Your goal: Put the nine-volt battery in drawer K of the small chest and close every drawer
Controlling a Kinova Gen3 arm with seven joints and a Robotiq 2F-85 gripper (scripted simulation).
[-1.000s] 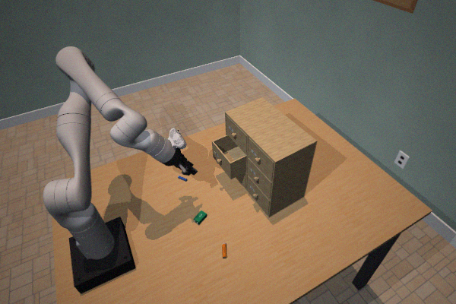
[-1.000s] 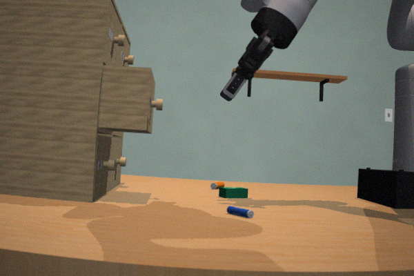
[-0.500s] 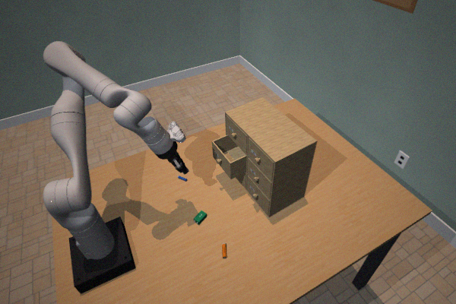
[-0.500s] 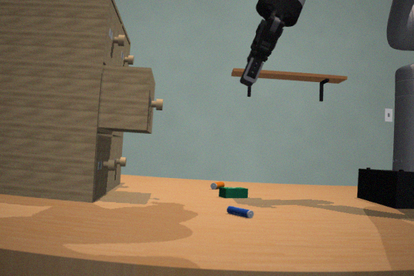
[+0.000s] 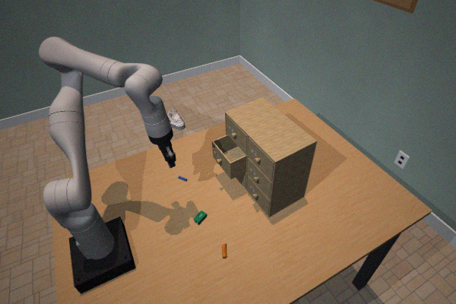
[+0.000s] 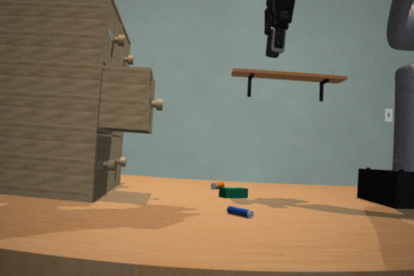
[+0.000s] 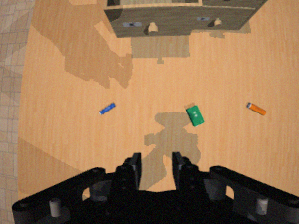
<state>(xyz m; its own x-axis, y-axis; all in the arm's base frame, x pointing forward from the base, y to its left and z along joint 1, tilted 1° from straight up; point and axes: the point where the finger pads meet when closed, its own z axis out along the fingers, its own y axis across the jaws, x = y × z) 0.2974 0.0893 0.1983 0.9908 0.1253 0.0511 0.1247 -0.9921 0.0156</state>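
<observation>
My gripper is now 50 mm short of the green nine-volt battery, 90 mm to the left of it and 260 mm above it. From my hand the other things lie so: blue cylindrical battery (50 mm ahead, 130 mm to the left, 260 mm below); orange cylindrical battery (90 mm ahead, 250 mm to the right, 260 mm below).
</observation>
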